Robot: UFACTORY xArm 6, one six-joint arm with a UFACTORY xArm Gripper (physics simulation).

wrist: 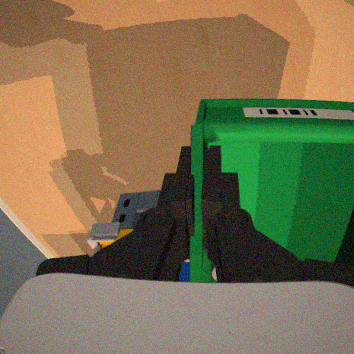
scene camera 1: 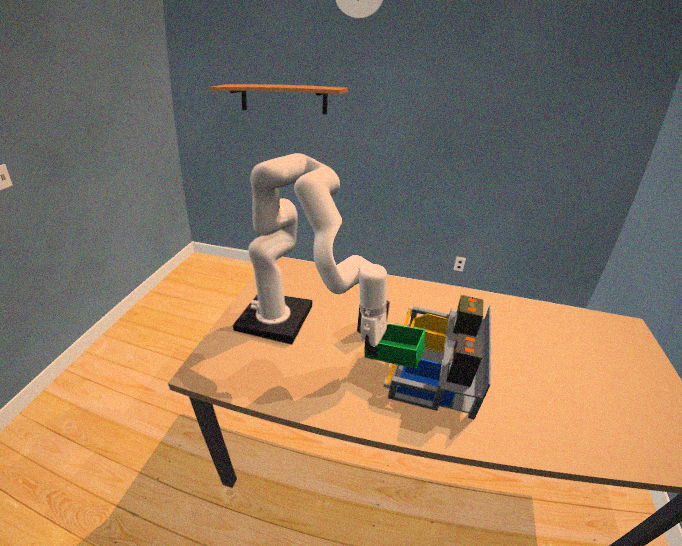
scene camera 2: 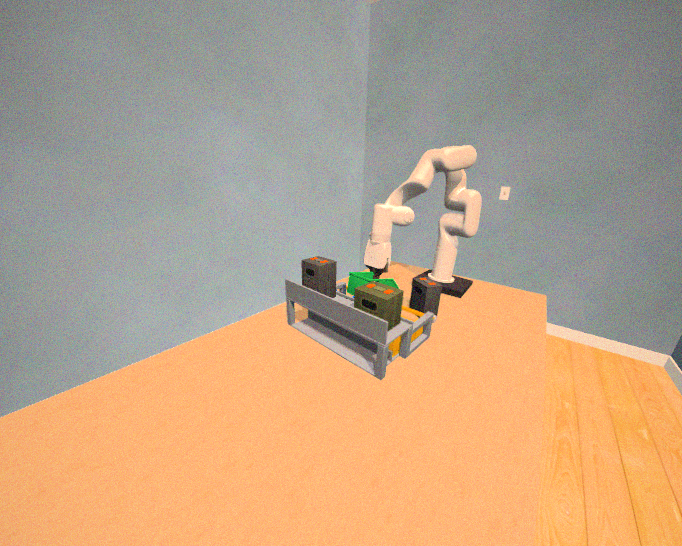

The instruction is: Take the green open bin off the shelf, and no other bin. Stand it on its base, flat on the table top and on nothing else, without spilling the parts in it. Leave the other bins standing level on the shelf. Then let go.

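Frame: origin at the arm's base, x ahead, y left, z up, level; metres.
Seen in the pictures: gripper, fingertip midpoint: (wrist: 202, 171) (scene camera 1: 372, 353); arm's base, origin of the base link: (scene camera 1: 273, 314) (scene camera 2: 440, 278).
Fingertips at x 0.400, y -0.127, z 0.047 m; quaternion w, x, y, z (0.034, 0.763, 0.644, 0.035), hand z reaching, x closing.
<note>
Pixels of each thing's top centre, then the offset from my fingertips to it. "spot": a spot on its surface instead. Level surfaces: height alone.
- grey shelf, surface spot: (scene camera 2: 335, 307) spot: 0.356 m ahead, 0.112 m left, 0.065 m up
- blue bin, middle of its top: (scene camera 1: 430, 373) 0.186 m ahead, 0.033 m right, 0.003 m up
- yellow bin, middle of its top: (scene camera 2: 397, 316) (scene camera 1: 435, 324) 0.182 m ahead, 0.204 m left, 0.003 m up
- olive box, middle of its top: (scene camera 2: 379, 288) (scene camera 1: 472, 304) 0.284 m ahead, 0.195 m left, 0.121 m up
- table, its level: 0.078 m down
The green open bin (scene camera 1: 392, 350) (scene camera 2: 358, 284) (wrist: 280, 192) is in the air at the front of the grey shelf (scene camera 1: 485, 358) (scene camera 2: 335, 307), on the robot's side. It looks a little tilted in scene camera 2. My gripper (scene camera 1: 372, 348) (scene camera 2: 376, 274) (wrist: 202, 171) points down and is shut on one wall of the green bin, with a finger on each side of it. Parts in the bin do not show; much of its inside is hidden. A blue bin (scene camera 1: 419, 373) and a yellow bin (scene camera 1: 435, 331) (scene camera 2: 396, 346) are in the shelf.
An olive box (scene camera 1: 470, 313) (scene camera 2: 378, 305) and a dark box (scene camera 1: 463, 369) (scene camera 2: 318, 277) stand at the shelf's back. Another dark box (scene camera 2: 425, 295) stands near the shelf's front side, partly behind my wrist in scene camera 1. The table (scene camera 1: 546, 398) (scene camera 2: 284, 443) extends around them.
</note>
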